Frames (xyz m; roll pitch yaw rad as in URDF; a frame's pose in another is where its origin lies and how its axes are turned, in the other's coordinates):
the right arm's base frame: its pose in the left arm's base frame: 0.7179 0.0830 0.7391 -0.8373 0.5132 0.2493
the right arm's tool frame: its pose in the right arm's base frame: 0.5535 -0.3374 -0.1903 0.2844 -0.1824 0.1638
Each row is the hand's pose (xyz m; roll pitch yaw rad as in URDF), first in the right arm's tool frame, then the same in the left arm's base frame.
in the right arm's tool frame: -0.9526 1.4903 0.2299 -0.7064 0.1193 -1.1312
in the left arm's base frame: -0.2787 0.6118 0.6986 -1.3204 -0.0132 -0.5341
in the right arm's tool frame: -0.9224 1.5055 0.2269 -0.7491 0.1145 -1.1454
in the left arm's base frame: -0.2658 0.6342 0.6766 -1.3613 -0.0252 -0.5429
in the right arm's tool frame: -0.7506 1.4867 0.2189 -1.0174 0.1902 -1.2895
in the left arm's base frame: -0.1248 0.6927 0.5951 -1.6022 -0.0431 -0.7032
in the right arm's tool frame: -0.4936 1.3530 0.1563 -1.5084 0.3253 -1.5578
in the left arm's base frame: 0.1428 0.6780 0.4686 -2.0087 -0.0623 -0.9953
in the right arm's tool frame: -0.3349 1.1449 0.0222 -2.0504 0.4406 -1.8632
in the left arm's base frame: 0.3693 0.5276 0.3565 -2.4142 -0.0772 -1.3011
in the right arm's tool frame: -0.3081 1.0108 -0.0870 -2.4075 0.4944 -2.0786
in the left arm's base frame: 0.4537 0.3845 0.3016 -2.6577 -0.0842 -1.5012
